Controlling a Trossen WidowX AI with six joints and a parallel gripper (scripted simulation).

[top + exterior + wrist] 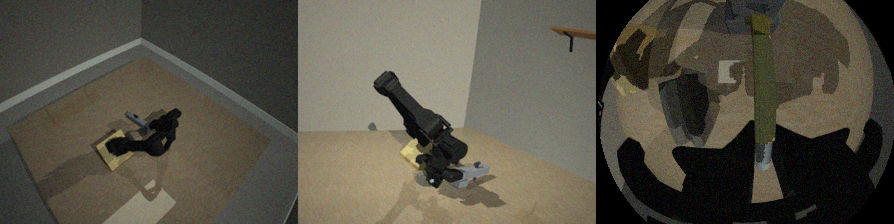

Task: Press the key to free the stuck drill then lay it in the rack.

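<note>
The rack is 8 cm behind my gripper tip and 1 cm to the left of it. The rest, counted from my gripper tip: drill: 4 cm to the left, 3 cm above, 1 cm behind; key: 21 cm to the left, 4 cm behind, 3 cm above; grey block: 18 cm to the left, 4 cm behind, 2 cm above.
</note>
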